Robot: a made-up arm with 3 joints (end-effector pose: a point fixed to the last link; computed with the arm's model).
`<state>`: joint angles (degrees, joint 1 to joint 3).
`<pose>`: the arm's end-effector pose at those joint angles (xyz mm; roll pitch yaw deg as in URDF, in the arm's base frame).
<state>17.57 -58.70 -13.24</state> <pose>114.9 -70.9 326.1 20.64 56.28 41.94</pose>
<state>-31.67 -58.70 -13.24</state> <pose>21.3 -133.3 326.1 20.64 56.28 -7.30</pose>
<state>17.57 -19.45 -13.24</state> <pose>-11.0 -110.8 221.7 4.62 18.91 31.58</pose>
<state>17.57 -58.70 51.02</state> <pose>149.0 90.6 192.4 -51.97 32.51 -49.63</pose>
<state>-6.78 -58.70 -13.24</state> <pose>75.4 -112.0 326.1 20.64 56.28 17.59</pose>
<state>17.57 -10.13 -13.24</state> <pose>-28.8 -116.4 185.6 2.34 9.86 31.01</pose>
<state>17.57 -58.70 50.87</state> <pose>148.8 90.4 192.9 -51.91 32.63 -49.52</pose>
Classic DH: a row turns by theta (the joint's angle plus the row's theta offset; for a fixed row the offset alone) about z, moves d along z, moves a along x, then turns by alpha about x. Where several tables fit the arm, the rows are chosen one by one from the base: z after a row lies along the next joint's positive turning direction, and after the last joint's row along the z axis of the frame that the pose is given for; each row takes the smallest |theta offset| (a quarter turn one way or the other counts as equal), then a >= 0, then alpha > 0; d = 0 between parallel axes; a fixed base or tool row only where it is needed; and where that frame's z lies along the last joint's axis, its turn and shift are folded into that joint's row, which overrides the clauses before.
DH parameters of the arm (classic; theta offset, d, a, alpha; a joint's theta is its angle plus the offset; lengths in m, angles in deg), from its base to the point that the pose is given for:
joint 1: 0 0.0888 0.1685 90
joint 2: 0 0.155 -0.0519 90
joint 3: 28.54 0 -0.1997 180
tool (fixed): 28.54 0.0546 0 0

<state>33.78 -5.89 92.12</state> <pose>176.7 138.4 138.0 -5.89 -0.22 -58.33</pose>
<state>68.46 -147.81 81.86</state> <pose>37.1 181.7 33.2 -148.07 4.33 -28.44</pose>
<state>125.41 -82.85 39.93</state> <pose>-145.1 151.0 219.8 -78.94 49.54 43.87</pose>
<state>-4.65 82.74 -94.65</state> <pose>69.9 -344.4 -36.0 -82.72 4.61 85.94</pose>
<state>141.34 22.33 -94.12</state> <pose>192.2 277.6 88.2 -22.28 1.56 -124.85</pose>
